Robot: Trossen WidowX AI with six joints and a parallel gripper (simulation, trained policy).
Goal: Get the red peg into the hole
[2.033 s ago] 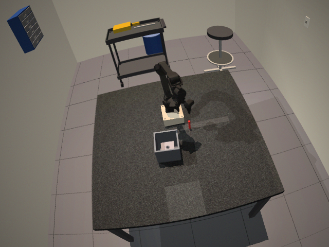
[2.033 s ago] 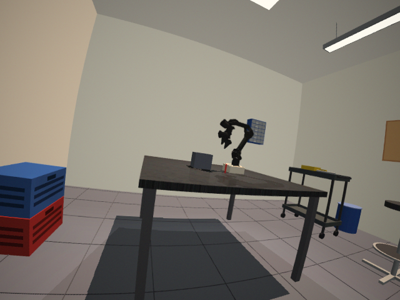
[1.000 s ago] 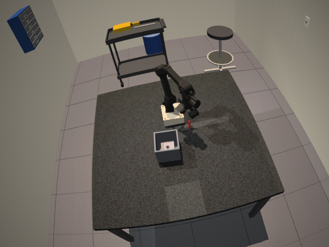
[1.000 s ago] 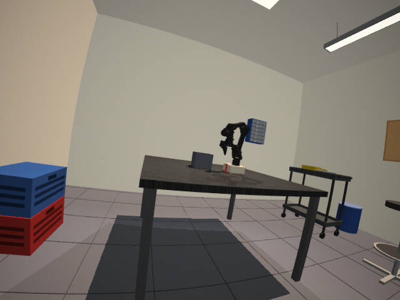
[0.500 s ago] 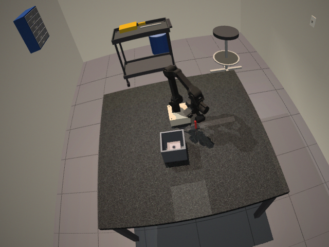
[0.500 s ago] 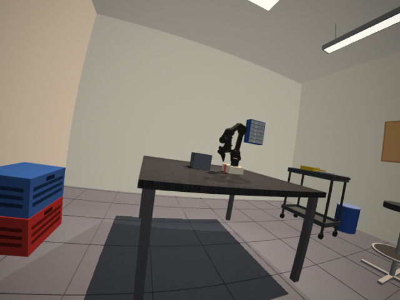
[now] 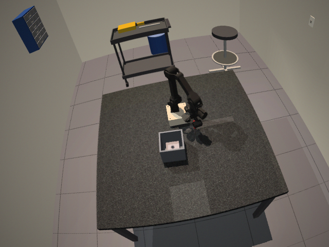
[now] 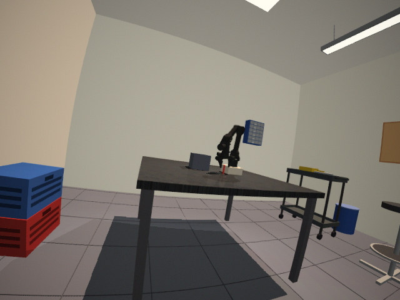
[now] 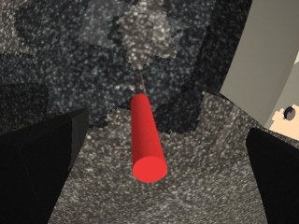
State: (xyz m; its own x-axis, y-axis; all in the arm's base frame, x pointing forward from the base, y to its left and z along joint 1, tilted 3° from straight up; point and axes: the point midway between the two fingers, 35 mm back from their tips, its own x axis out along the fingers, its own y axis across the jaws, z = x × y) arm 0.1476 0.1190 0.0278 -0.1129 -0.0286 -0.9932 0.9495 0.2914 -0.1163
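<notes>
My gripper tip is now 1 cm short of the red peg, 1 cm to the right of it and 2 cm above it. From my gripper tip the other things lie so: plate: 19 cm ahead, 16 cm to the right, 1 cm below.
</notes>
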